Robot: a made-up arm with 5 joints.
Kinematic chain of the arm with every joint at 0, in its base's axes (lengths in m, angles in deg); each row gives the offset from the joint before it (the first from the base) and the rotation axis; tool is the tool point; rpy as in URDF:
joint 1: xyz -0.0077 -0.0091 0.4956 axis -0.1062 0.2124 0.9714
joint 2: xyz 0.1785 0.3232 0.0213 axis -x
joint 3: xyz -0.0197 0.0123 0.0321 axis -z
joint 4: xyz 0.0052 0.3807 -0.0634 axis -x
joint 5: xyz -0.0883 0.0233 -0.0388 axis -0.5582 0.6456 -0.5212
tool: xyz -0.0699 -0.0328 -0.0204 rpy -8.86 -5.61 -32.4
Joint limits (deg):
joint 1: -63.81..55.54
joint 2: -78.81..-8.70
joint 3: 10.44..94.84
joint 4: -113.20..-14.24
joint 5: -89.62..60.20
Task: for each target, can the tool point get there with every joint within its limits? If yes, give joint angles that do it. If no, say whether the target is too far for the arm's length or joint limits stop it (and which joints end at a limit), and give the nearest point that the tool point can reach.
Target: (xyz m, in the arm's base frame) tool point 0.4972 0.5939 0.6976
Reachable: yes | joints -11.45 -40.78 47.30 -25.44 -46.97
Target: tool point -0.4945 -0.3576 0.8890
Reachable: no: joint limits stop it (at a limit: joint 1, joint 2, joint 3, joint 4, joint 5) | nearest point -0.2321 0.3567 0.8848 | short by 0.761 m
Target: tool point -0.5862 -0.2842 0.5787
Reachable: no: joint limits stop it (at a limit: joint 1, joint 2, joint 3, joint 4, joint 5) | nearest point -0.5360 0.4868 0.5643 | short by 0.773 m
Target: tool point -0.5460 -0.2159 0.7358
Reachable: no: joint limits stop it (at a limit: joint 1, joint 2, joint 3, joint 4, joint 5) | nearest point -0.2321 0.3567 0.8848 | short by 0.670 m
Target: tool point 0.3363 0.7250 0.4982
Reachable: yes | joints 5.87 -17.25 55.30 -27.41 -23.72
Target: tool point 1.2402 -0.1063 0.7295
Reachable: no: too far | nearest point 0.8301 -0.0591 0.7234 | short by 0.413 m
